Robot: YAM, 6 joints.
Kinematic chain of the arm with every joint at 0, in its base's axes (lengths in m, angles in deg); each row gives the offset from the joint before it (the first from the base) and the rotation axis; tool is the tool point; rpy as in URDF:
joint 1: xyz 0 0 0.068 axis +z
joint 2: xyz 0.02 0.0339 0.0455 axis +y
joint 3: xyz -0.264 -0.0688 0 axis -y
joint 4: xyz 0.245 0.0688 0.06 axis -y
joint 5: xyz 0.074 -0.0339 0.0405 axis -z
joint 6: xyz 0.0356 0 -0.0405 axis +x
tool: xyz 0 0 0 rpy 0 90 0
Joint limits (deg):
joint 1: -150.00..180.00
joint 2: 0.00..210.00
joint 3: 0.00..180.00
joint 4: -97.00..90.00
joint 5: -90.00..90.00
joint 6: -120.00..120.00
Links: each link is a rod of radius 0.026 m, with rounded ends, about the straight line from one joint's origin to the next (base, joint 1, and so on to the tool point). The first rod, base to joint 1, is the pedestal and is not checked.
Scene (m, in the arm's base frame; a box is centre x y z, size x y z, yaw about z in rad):
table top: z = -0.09
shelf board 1: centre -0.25 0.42 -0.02 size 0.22 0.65 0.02 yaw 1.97
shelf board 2: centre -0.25 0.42 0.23 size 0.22 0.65 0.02 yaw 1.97
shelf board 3: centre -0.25 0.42 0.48 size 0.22 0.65 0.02 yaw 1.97
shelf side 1: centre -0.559 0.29 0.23 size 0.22 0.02 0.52 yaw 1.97
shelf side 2: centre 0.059 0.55 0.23 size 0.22 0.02 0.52 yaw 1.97
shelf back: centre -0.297 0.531 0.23 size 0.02 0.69 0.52 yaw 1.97
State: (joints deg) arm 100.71 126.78 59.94 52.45 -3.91 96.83
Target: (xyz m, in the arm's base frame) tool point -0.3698 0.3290 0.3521
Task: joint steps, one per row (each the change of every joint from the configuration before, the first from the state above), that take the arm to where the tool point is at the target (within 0.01 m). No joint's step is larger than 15 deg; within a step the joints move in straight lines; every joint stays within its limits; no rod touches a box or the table.
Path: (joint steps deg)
1: 14.30 -5.06 -10.40 -8.27 3.65 -5.28
2: 14.30 -5.06 -10.39 -8.28 3.64 -5.29
3: 14.29 -5.06 -10.40 -8.27 3.65 -5.28
4: 14.30 -5.06 -10.39 -8.27 3.64 -5.29
5: -3.09 -5.71 13.53 12.21 -6.26 7.05
6: -3.10 -5.71 13.53 12.21 -6.26 7.04
7: -3.10 -5.71 13.53 12.22 -6.25 7.05
8: -3.56 10.11 12.34 -1.04 0.75 0.00
9: -3.56 10.11 12.34 -1.04 0.76 0.00
10: -3.57 10.11 12.34 -1.04 0.76 0.00

